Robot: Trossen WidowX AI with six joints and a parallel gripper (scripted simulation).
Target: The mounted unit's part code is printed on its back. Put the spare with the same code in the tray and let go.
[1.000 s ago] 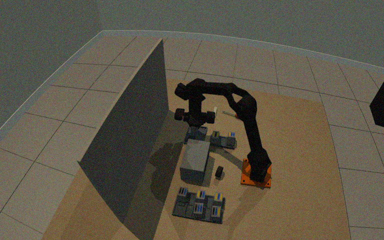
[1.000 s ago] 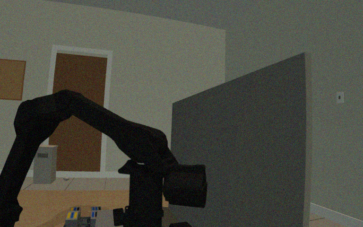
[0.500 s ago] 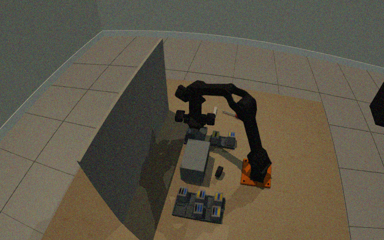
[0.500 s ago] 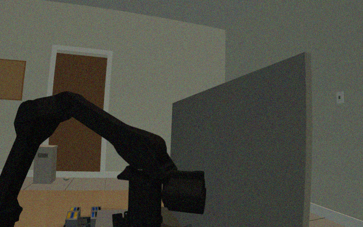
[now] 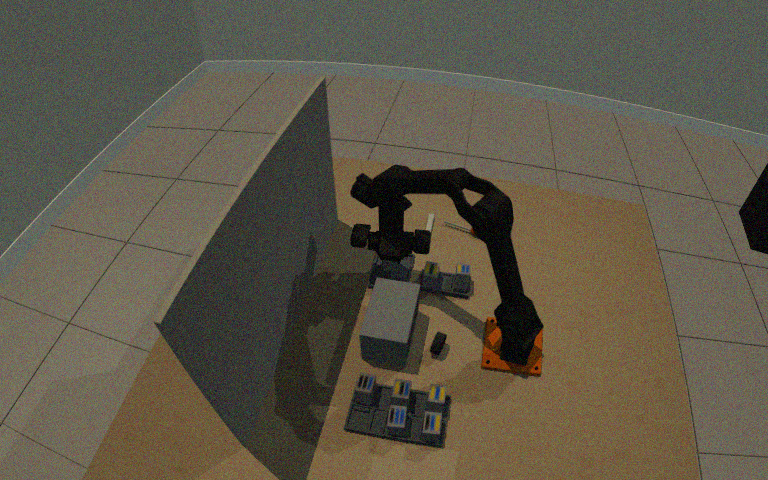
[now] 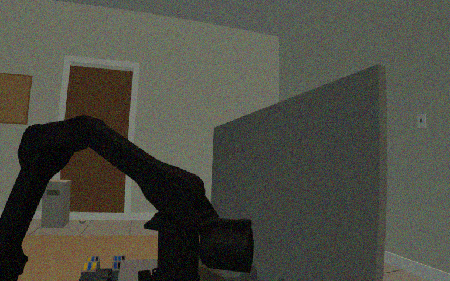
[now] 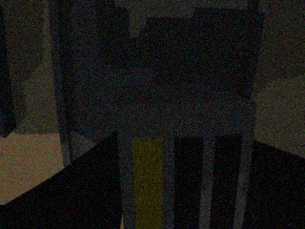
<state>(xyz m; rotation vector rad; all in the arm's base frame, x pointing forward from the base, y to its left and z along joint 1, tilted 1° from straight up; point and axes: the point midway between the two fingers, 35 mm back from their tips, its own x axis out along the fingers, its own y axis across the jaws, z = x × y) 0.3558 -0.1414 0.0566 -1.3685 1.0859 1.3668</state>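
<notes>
Right now the grey spare is 3 cm above my gripper tip. Round my gripper tip: rack (14 cm behind, 3 cm below); then grey panel (16 cm ahead, 22 cm to the left, 19 cm above).
</notes>
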